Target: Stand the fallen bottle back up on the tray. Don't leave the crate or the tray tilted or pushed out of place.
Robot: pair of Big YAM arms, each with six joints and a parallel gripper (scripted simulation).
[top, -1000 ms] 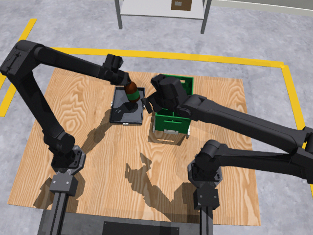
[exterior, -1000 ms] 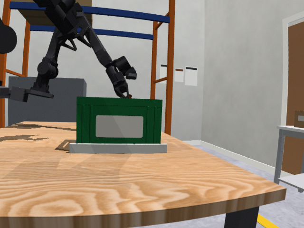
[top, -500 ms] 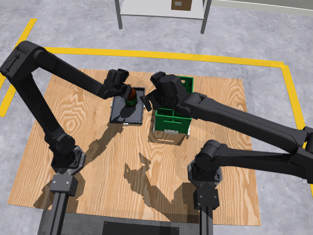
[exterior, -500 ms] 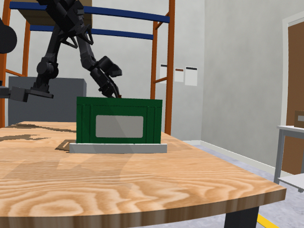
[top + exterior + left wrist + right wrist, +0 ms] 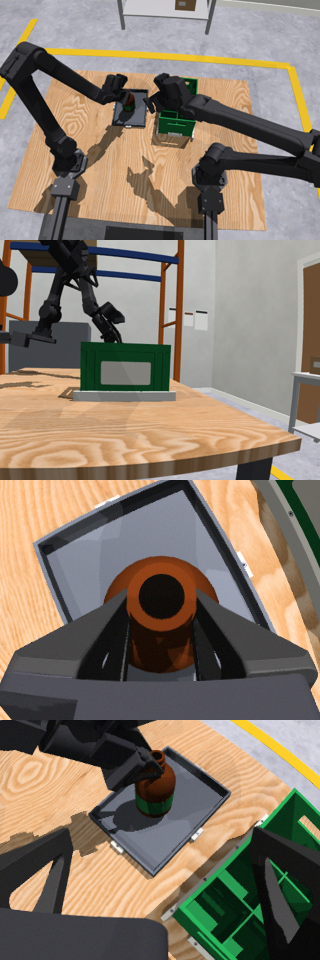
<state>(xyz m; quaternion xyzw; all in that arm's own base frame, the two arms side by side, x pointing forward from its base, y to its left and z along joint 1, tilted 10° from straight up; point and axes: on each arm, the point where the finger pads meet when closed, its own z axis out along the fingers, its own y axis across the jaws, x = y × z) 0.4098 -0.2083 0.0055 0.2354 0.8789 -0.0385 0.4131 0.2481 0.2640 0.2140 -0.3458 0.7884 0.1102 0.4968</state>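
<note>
Now: the tray 1 cm ahead of my left hand and 15 cm below it. Also, from my left hand: green crate: 28 cm to the right, 8 cm below.
</note>
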